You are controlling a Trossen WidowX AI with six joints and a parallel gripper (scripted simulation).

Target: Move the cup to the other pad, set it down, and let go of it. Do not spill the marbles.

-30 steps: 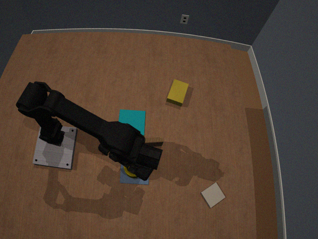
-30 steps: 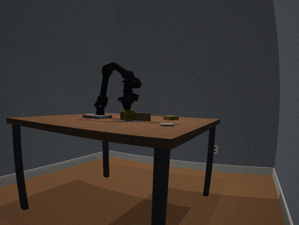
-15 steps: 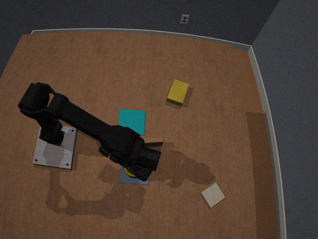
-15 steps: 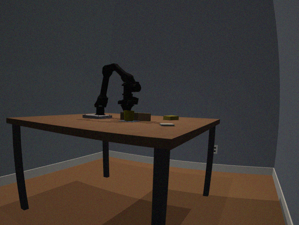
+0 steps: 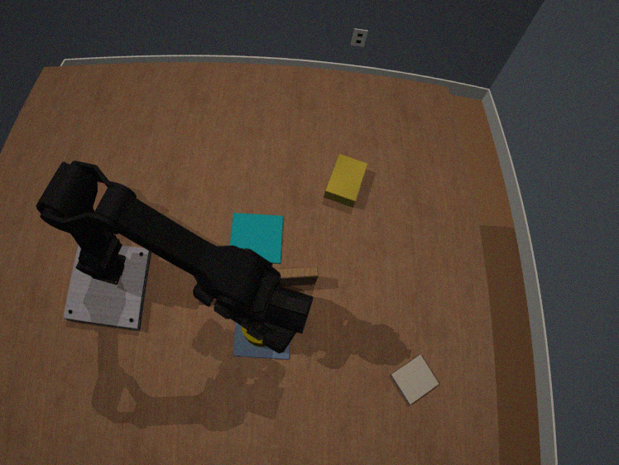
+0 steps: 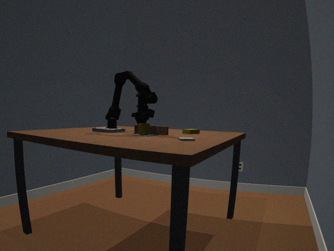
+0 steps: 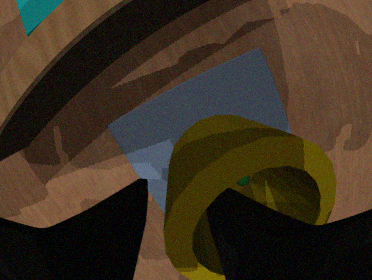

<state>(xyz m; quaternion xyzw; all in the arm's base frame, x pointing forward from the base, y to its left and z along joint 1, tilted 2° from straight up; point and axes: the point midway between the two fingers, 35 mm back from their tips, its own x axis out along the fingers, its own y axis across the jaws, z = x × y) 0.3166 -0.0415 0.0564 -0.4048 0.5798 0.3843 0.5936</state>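
My gripper tip is now 20 mm short of the yellow cup and 10 mm to the left of it. From my gripper tip the other things lie so: blue pad: 40 mm below, 30 mm ahead, 10 mm to the right; teal pad: 190 mm to the left, 40 mm below, 20 mm behind; low wall: 90 mm to the left, 20 mm below.
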